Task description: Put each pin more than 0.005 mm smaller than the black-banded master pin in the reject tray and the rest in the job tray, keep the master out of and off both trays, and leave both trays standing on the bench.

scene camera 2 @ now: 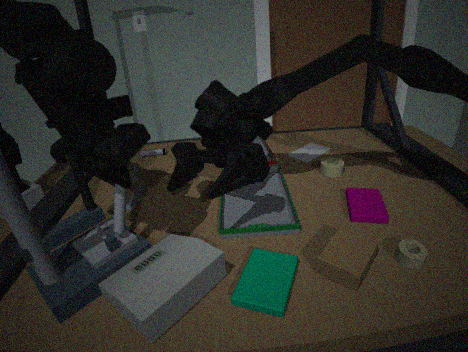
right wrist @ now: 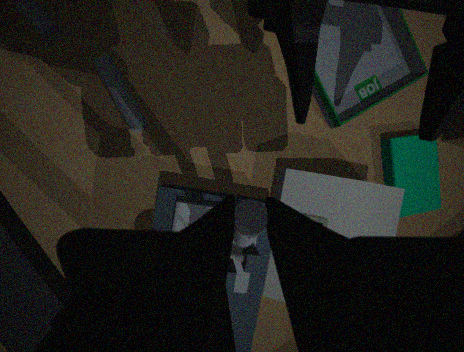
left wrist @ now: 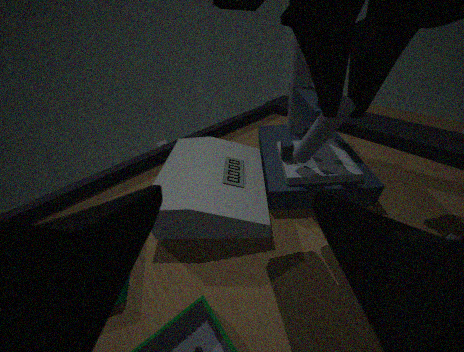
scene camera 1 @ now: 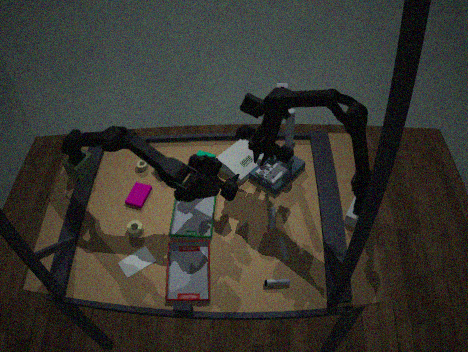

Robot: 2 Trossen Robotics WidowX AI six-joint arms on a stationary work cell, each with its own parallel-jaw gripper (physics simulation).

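Places are measured from the left arm's base along level axes (x ahead, y left, z up), in metres.
Pixels of known places: left gripper, fingertip midpoint: [scene camera 2: 187, 193] [right wrist: 363, 132] [left wrist: 239, 196] [scene camera 1: 228, 167]; right gripper, fingertip midpoint: [scene camera 2: 125, 186] [right wrist: 249, 204] [left wrist: 342, 117] [scene camera 1: 258, 164]; left arm's base, link origin: [scene camera 1: 76, 158].
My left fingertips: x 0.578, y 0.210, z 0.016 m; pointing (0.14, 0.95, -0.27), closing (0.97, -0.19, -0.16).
For each thing: its top centre in the pictures, then the offset to it from my left fingertips. "spot": a spot on its surface instead.
- grey pin, top centre: [right wrist: 260, 252] [left wrist: 326, 91] [scene camera 2: 113, 186] 0.088 m ahead, 0.062 m left, 0.031 m up
- green-rimmed job tray, top centre: [right wrist: 344, 7] [scene camera 2: 254, 192] [scene camera 1: 193, 207] 0.051 m back, 0.150 m right, 0.075 m down
- red-rimmed reject tray, top centre: [scene camera 1: 188, 269] 0.062 m ahead, 0.362 m right, 0.076 m down
- black-banded master pin, top centre: [scene camera 1: 277, 281] [scene camera 2: 153, 149] 0.316 m ahead, 0.273 m right, 0.076 m down
- white display box, surface spot: [left wrist: 212, 175] [scene camera 1: 238, 158] spot: 0.013 m back, 0.090 m left, 0.050 m down
- green block, top centre: [scene camera 2: 266, 275] [right wrist: 417, 174] 0.145 m back, 0.044 m left, 0.079 m down
- brown block, top centre: [scene camera 2: 349, 248] 0.247 m back, 0.030 m right, 0.063 m down
- magenta block, top centre: [scene camera 2: 366, 201] [scene camera 1: 138, 193] 0.266 m back, 0.191 m right, 0.079 m down
- white paper, top centre: [scene camera 2: 309, 151] [scene camera 1: 136, 261] 0.107 m back, 0.419 m right, 0.093 m down
My right gripper [scene camera 1: 272, 154] [scene camera 2: 120, 184] [right wrist: 249, 204] is shut on a grey pin [scene camera 2: 119, 210] [left wrist: 313, 140] [right wrist: 251, 216], held tilted over the pale platform of the blue-based gauge [scene camera 1: 274, 187] [scene camera 2: 62, 309] [left wrist: 325, 197]; contact with it is unclear. My left gripper [scene camera 2: 190, 191] [left wrist: 239, 196] is open and empty, above the green-rimmed job tray [scene camera 1: 214, 220] [scene camera 2: 260, 230] [left wrist: 202, 300] [right wrist: 382, 102]. The red-rimmed reject tray [scene camera 1: 209, 270] stands beside it. The black-banded master pin [scene camera 1: 276, 283] [scene camera 2: 153, 152] lies on the bench. Two more pins [scene camera 1: 271, 217] [scene camera 1: 283, 248] lie in shadow. No pin shows in the trays' visible parts.
A white display box [scene camera 1: 235, 155] [scene camera 2: 162, 280] [left wrist: 212, 175] [right wrist: 340, 200], reading 0.000 in the left wrist view, adjoins the gauge. A green block [scene camera 2: 266, 281] [right wrist: 415, 175], brown block [scene camera 2: 348, 255], magenta block [scene camera 1: 138, 194] [scene camera 2: 366, 205], tape rolls and white paper [scene camera 1: 136, 261] lie around the trays.
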